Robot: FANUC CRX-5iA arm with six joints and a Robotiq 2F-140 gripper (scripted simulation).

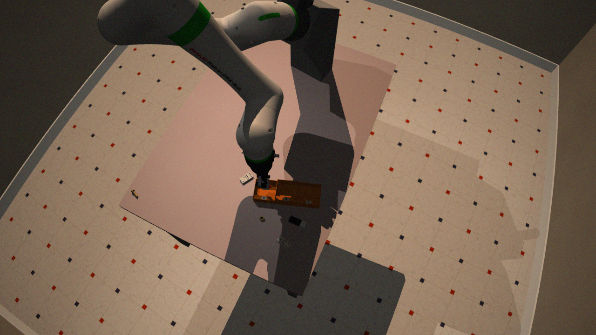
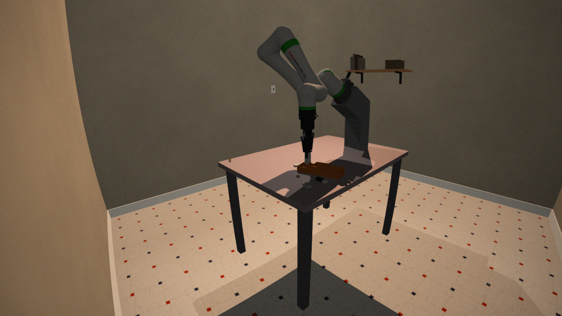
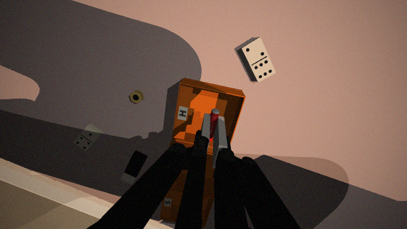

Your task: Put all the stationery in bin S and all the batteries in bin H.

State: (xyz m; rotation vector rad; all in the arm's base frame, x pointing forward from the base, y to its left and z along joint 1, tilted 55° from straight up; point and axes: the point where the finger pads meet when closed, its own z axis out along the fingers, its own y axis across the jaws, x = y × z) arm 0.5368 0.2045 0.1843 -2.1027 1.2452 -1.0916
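The black block is 40 mm ahead of my hand, 180 mm to the left of it and 70 mm below it. From my hand the other things lie so: grey domino (130 mm ahead, 180 mm to the left, 70 mm below); ring-like part (100 mm ahead, 50 mm to the left, 70 mm below); red battery (30 mm below).
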